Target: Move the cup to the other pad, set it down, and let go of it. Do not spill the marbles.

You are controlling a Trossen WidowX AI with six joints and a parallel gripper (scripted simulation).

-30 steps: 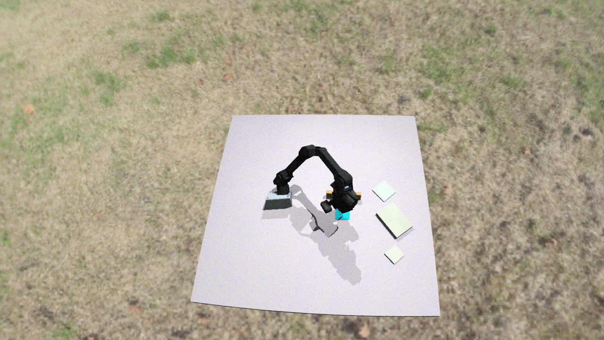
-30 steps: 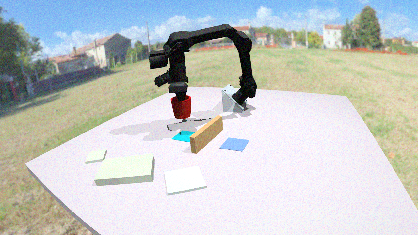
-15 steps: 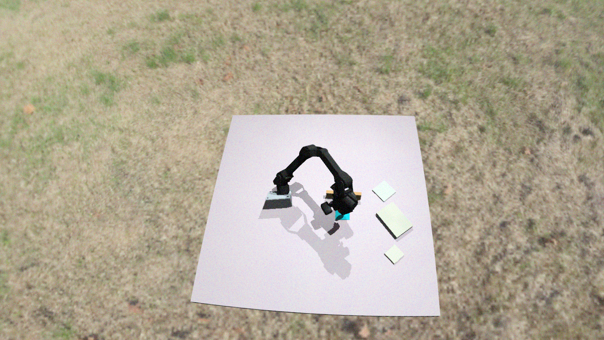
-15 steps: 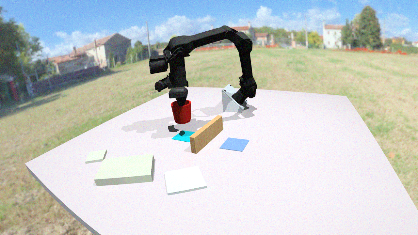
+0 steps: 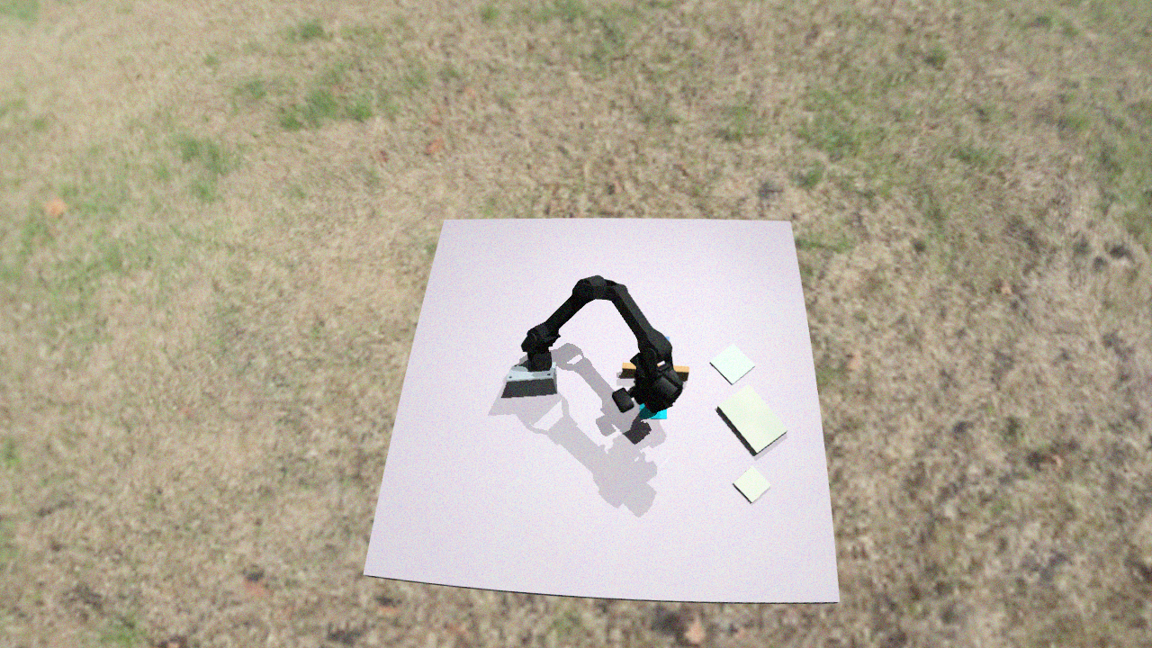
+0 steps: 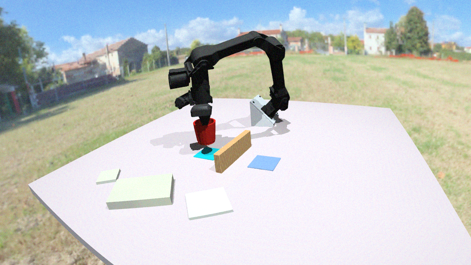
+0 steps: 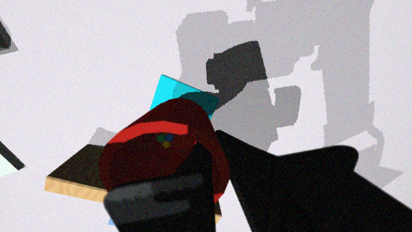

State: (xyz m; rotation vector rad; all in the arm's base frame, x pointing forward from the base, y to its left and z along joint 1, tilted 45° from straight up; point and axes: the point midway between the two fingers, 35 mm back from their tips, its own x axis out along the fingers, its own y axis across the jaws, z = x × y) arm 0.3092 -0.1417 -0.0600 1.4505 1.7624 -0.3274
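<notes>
Right now the cyan pad is 3 cm ahead of my gripper tip, 2 cm to the left of it and 9 cm below it. Also, from my gripper tip: wooden wall: 4 cm ahead, 12 cm to the left, 6 cm below; red cup: 3 cm ahead, 1 cm to the left; light blue pad: 5 cm ahead, 22 cm to the left, 9 cm below.
</notes>
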